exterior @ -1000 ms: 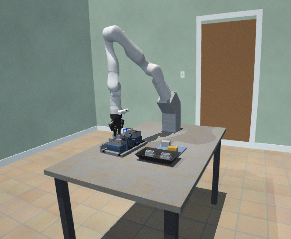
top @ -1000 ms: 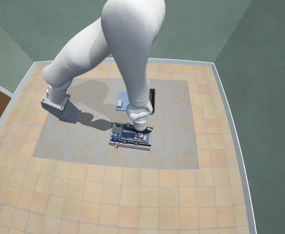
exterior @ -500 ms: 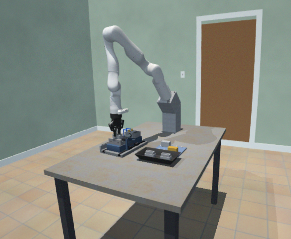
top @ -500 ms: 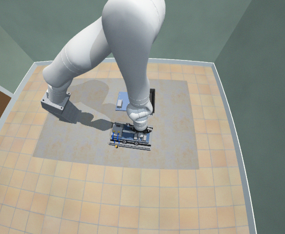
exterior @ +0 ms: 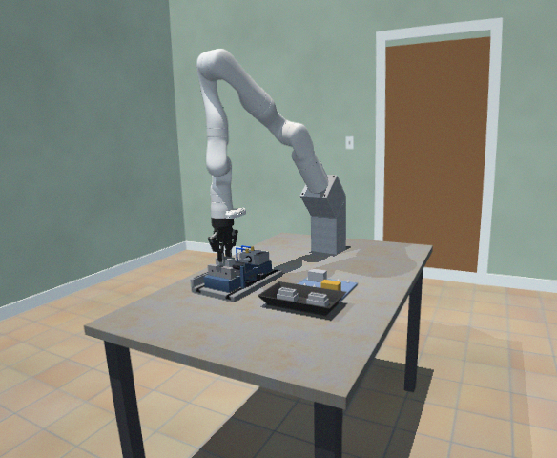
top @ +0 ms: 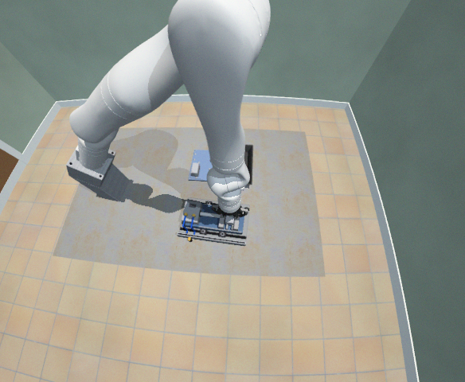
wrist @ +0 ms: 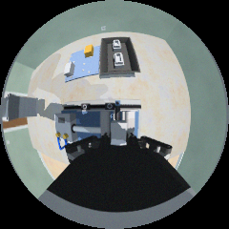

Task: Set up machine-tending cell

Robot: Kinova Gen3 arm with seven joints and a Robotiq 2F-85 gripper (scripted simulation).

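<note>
The fixed jaw is 30 mm ahead of my hand and 40 mm below it. Also, from my hand: vise 70 mm behind, 80 mm below; work stop 50 mm to the left, 30 mm below; hose end block 170 mm behind, 40 mm below.
</note>
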